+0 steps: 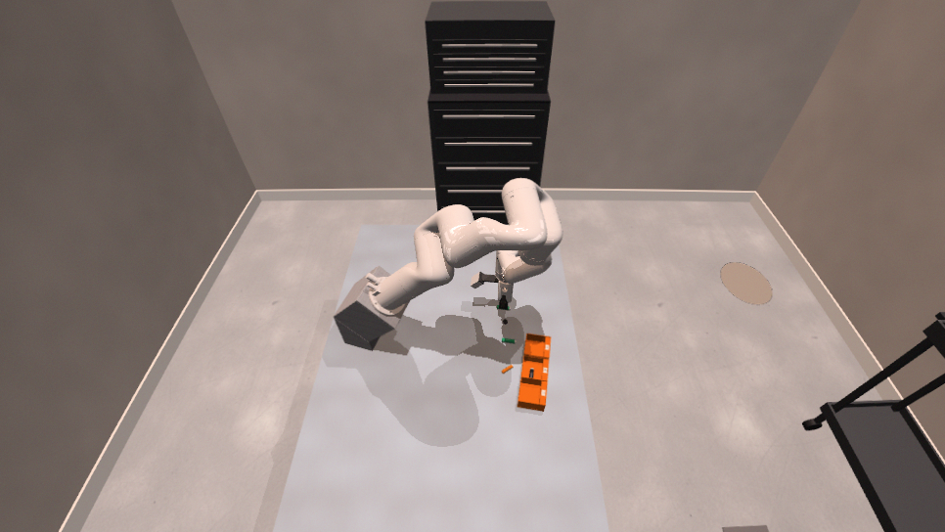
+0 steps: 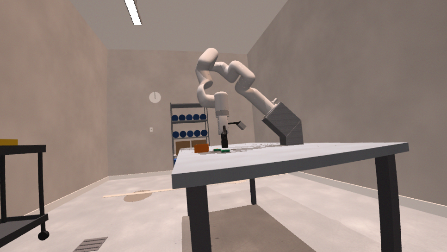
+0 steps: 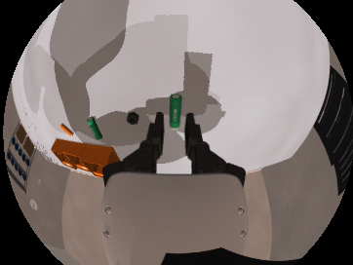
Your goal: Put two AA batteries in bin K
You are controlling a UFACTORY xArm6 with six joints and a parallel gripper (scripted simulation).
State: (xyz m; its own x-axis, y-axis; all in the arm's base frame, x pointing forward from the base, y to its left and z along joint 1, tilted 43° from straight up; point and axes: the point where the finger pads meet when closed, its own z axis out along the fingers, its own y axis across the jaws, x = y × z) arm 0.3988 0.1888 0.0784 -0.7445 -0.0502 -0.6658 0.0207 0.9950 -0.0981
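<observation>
The orange bin row is 12 cm ahead of my hand, 26 cm to the right of it and 2 cm below it. Also, from my hand: dark AA battery (11 cm ahead, 27 cm to the right, 3 cm below); then small orange piece (3 cm ahead, 25 cm to the right, 4 cm below).
</observation>
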